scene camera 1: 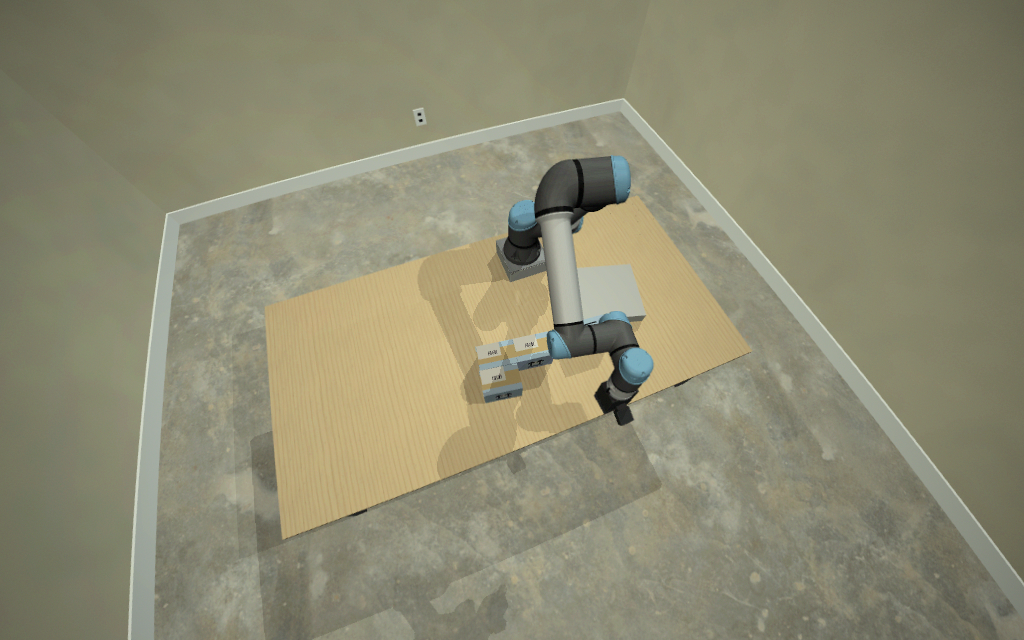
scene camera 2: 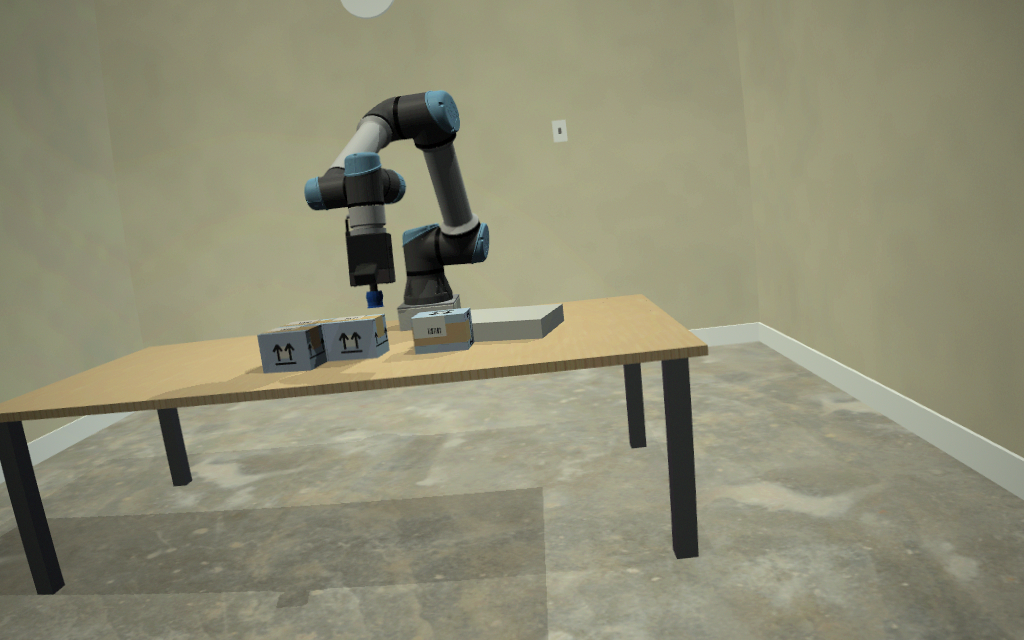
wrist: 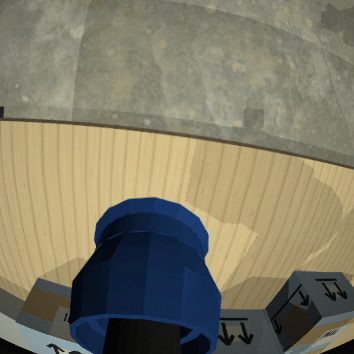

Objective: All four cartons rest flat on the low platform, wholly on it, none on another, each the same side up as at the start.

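Seen in the pictures: hand at its tool point: (scene camera 2: pixel 375 307) (wrist: pixel 150 247); arm's base at its link origin: (scene camera 1: pixel 522 250) (scene camera 2: pixel 428 300).
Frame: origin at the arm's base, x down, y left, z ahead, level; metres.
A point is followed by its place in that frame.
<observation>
My gripper, a blue suction cup (scene camera 2: pixel 375 300) (wrist: pixel 151 215), hangs in the air with nothing on it; the arm hides the cup in scene camera 1. One carton (scene camera 2: pixel 442 330) {x 0.020, y 0.092, z 0.483 m} (wrist: pixel 45 302) {x 0.032, y 0.120, z 0.485 m} stands on the table beside the low grey platform (scene camera 1: pixel 615 290) {x 0.025, y 0.274, z 0.303 m} (scene camera 2: pixel 507 325) {x 0.035, y 0.246, z 0.419 m}, arrows on its top and a label on its side. To the left, three cartons stand close together on the table with labels on top: a front one (scene camera 1: pixel 496 380) {x -0.024, y -0.296, z 0.482 m} (scene camera 2: pixel 290 350) {x 0.021, y -0.271, z 0.529 m} (wrist: pixel 324 305) {x -0.003, y -0.244, z 0.534 m}, a right one (scene camera 1: pixel 530 347) {x -0.023, y -0.144, z 0.416 m} (scene camera 2: pixel 354 338) {x 0.020, y -0.129, z 0.460 m} (wrist: pixel 242 325) {x 0.038, y -0.157, z 0.457 m} and a back left one (scene camera 1: pixel 492 352) {x -0.023, y -0.273, z 0.383 m}, mostly hidden in scene camera 2.
The wooden table (scene camera 1: pixel 354 377) {x 0.073, y -0.766, z 0.250 m} (scene camera 2: pixel 604 332) {x 0.073, y 0.479, z 0.454 m} (wrist: pixel 50 190) {x 0.073, y 0.099, z 0.635 m} carries everything. The robot's grey base block (scene camera 1: pixel 526 270) {x 0.023, y -0.016, z 0.085 m} (scene camera 2: pixel 407 316) {x 0.030, y -0.058, z 0.084 m} stands at the back, left of the platform. The arm covers part of the platform in scene camera 1. The front table edge shows in the wrist view.
</observation>
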